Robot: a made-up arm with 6 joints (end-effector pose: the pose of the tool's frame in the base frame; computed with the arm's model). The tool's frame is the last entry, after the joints.
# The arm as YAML. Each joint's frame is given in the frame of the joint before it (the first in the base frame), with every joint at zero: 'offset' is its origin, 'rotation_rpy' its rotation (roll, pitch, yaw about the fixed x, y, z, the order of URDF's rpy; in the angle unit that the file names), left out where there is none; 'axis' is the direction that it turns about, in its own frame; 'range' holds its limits. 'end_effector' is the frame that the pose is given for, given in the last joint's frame.
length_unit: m
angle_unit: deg
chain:
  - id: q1
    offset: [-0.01, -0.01, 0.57]
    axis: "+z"
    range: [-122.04, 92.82]
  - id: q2
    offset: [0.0, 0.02, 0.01]
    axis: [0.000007, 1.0, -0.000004]
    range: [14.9, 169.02]
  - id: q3
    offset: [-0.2, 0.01, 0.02]
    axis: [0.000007, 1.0, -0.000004]
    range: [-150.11, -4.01]
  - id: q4
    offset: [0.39, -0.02, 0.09]
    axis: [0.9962, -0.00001, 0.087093]
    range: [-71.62, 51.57]
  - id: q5
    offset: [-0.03, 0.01, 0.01]
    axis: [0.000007, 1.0, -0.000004]
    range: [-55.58, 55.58]
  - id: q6
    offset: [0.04, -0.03, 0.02]
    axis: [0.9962, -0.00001, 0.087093]
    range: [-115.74, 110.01]
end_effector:
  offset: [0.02, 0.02, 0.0]
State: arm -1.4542 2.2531 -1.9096 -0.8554 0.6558 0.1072
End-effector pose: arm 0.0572 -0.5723 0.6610 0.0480 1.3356 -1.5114
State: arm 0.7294 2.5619 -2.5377 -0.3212 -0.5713 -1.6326
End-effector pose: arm 0.4301 0.3857 0.8028 -1.5186 -1.1208 -0.0544
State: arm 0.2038 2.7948 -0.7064 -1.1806 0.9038 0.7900
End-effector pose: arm 0.0549 -0.0048 0.2175 -1.3296 2.2960 -0.1167
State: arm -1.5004 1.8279 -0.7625 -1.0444 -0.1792 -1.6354
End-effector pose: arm 0.0326 -0.3886 0.4608 -1.5360 1.5739 0.3097
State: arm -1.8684 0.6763 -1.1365 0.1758 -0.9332 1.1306
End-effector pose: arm -0.0552 -0.1092 1.0320 -0.3968 -1.5678 -0.6010
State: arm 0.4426 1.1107 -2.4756 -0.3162 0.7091 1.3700
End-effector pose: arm -0.0793 -0.0470 1.2094 1.2782 -0.4634 0.6809
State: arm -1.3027 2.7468 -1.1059 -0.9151 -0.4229 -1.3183
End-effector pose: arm 0.0931 -0.2821 0.2152 -0.9759 1.2319 0.3899
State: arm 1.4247 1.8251 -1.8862 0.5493 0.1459 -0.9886
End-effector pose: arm 0.0608 0.4701 0.8835 -0.4035 -0.2824 1.4487
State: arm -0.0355 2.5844 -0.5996 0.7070 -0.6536 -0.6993
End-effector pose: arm 0.1225 -0.0428 0.2466 -0.3299 1.4629 -0.3180
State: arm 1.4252 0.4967 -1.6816 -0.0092 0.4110 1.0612
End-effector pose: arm -0.0272 -0.1172 1.1323 1.3625 0.1114 1.7153
